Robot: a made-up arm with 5 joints.
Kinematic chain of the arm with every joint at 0, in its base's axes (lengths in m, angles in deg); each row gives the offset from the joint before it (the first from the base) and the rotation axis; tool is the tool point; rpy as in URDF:
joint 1: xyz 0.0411 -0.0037 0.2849 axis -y
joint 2: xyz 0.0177 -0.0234 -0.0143 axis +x
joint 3: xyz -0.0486 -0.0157 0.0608 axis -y
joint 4: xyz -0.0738 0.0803 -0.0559 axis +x
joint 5: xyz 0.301 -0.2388 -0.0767 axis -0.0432 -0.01 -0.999
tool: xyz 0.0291 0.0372 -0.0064 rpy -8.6 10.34 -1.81
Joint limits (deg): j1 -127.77..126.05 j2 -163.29..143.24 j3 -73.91..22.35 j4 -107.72..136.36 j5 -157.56..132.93
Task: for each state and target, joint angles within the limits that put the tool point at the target. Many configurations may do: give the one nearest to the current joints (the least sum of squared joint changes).
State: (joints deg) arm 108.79 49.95 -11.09 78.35 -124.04
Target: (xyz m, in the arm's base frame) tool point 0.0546 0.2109 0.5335
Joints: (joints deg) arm 107.26 31.80 16.02 94.45 -157.56
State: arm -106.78 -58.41 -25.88 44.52 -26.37
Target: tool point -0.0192 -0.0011 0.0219
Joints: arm -126.88 -93.98 22.35 2.19 -22.15
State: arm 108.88 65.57 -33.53 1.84 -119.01
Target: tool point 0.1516 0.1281 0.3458
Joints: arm 95.95 110.34 -70.73 -39.97 -94.17
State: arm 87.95 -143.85 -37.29 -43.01 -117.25
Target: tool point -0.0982 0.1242 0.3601
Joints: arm 102.60 -156.09 -35.29 -25.40 -138.12
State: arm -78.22 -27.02 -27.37 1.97 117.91
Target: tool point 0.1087 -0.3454 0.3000
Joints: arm -82.59 -76.09 -41.56 24.15 112.14
